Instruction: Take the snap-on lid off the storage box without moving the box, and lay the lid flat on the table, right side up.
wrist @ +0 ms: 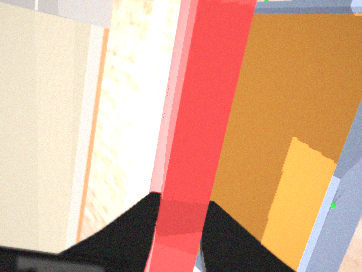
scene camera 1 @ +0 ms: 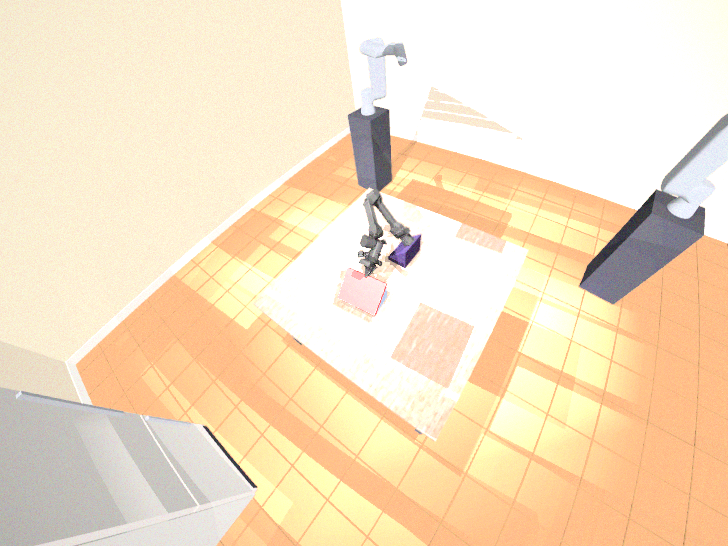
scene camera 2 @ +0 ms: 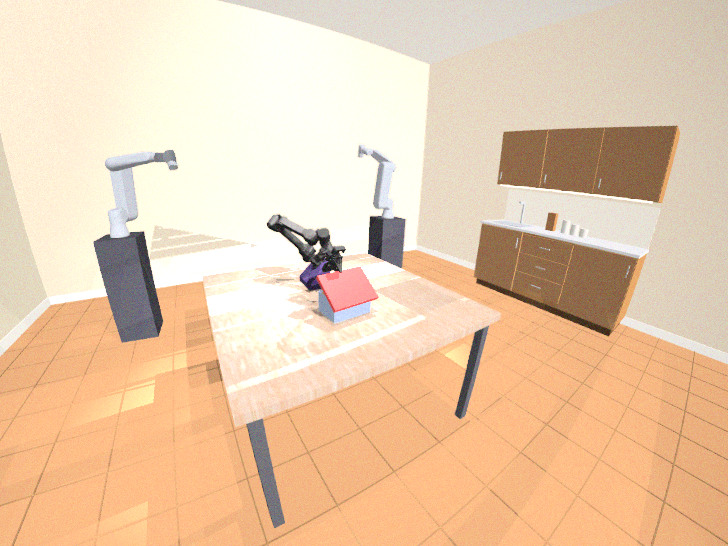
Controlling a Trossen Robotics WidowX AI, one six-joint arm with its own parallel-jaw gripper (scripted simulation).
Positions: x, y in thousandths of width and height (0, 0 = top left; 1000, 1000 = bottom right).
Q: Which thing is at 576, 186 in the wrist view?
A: A red lid.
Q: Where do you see a red lid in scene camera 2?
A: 483, 527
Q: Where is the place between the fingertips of my gripper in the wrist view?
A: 499, 756
